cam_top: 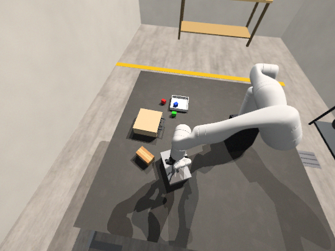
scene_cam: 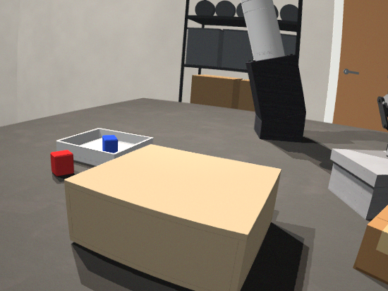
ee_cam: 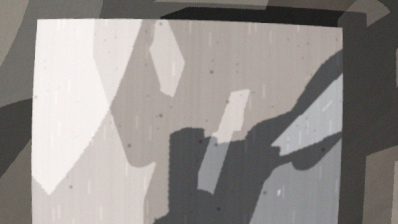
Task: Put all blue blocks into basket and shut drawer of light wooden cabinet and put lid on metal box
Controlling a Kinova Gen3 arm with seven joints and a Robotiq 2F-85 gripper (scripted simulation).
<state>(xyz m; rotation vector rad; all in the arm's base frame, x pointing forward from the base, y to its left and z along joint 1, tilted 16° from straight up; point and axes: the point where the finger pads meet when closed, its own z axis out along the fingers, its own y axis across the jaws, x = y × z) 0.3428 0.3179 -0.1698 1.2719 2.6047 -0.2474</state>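
Now: hand 70 mm above the grey metal box. Round my hand: lid (30 mm below); then brown box (200 mm ahead, 60 mm below); then drawer (260 mm ahead, 240 mm to the right, 60 mm below).
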